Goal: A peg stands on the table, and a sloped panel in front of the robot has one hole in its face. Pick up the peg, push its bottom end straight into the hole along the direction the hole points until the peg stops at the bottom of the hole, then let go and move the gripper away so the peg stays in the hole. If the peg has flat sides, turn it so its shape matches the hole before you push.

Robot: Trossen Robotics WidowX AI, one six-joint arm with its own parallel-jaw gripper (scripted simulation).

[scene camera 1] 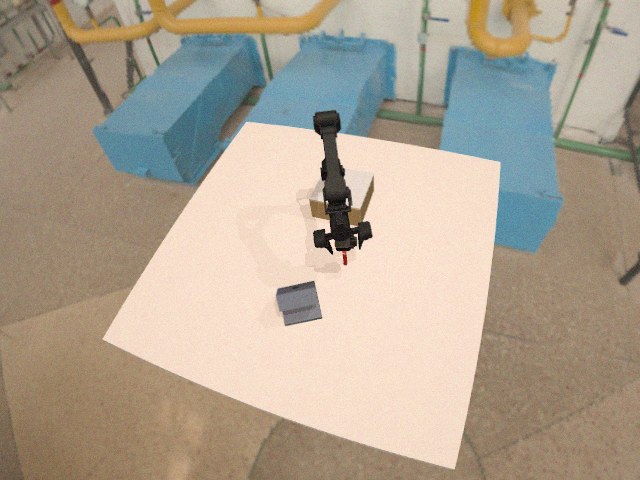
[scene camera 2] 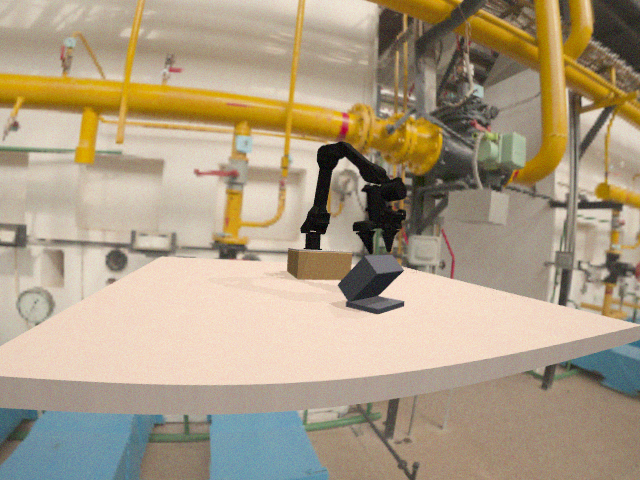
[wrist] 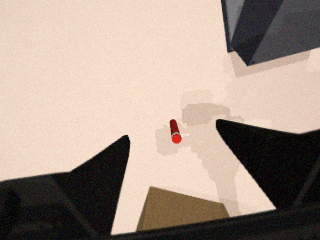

Labels:
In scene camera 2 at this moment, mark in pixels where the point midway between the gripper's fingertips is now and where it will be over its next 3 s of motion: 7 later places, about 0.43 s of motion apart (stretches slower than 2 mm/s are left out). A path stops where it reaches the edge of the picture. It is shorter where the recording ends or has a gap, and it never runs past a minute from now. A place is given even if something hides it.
My gripper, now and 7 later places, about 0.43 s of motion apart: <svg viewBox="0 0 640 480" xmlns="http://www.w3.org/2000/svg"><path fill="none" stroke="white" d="M380 253L373 258L372 262L372 269L370 275L370 276L372 261L373 253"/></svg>

